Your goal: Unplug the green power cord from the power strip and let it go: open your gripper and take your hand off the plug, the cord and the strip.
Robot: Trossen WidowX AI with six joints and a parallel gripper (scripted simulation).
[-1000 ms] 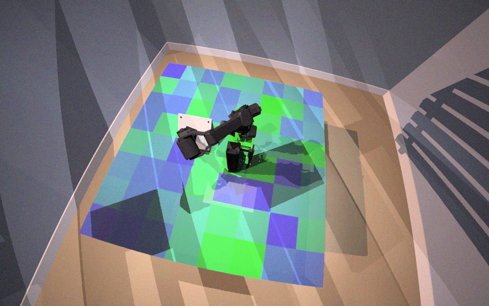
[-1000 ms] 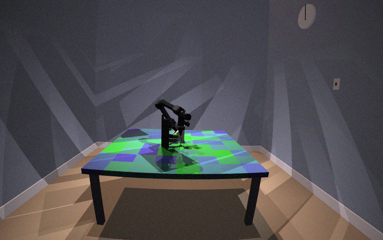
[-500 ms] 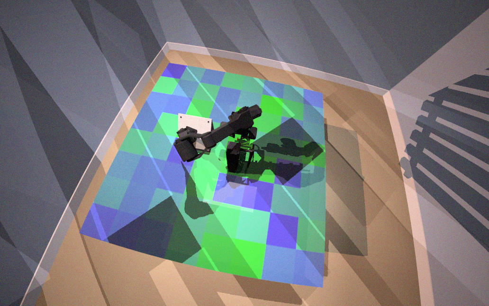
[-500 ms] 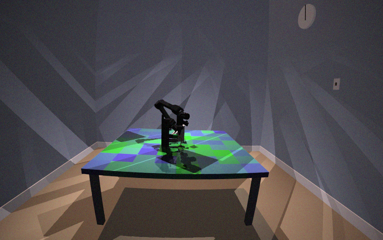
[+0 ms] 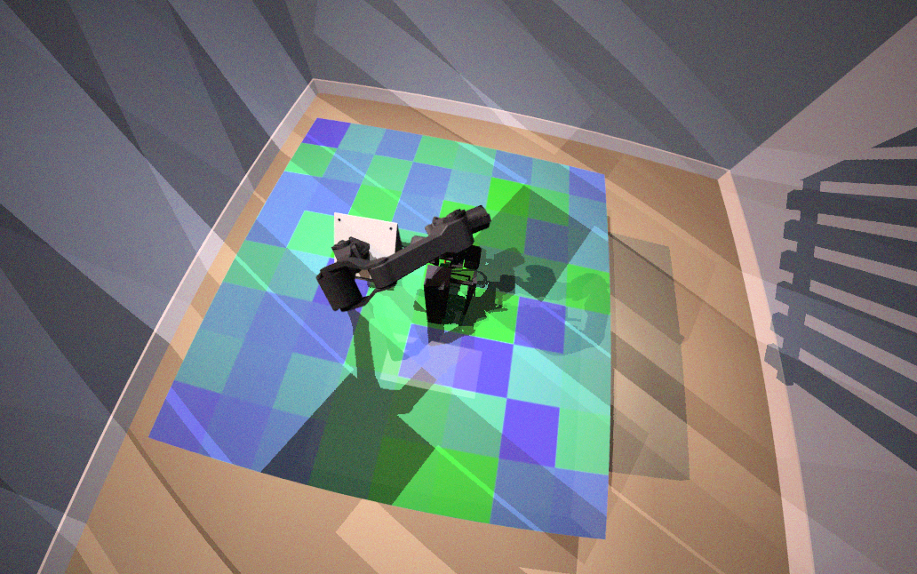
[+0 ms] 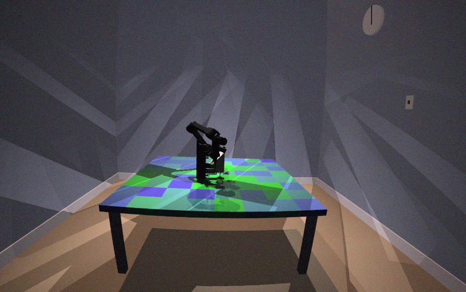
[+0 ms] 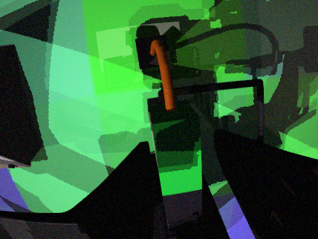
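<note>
Now: the green plug 10 mm ahead of my gripper tip, 30 mm to the right of it and 10 mm below it.
</note>
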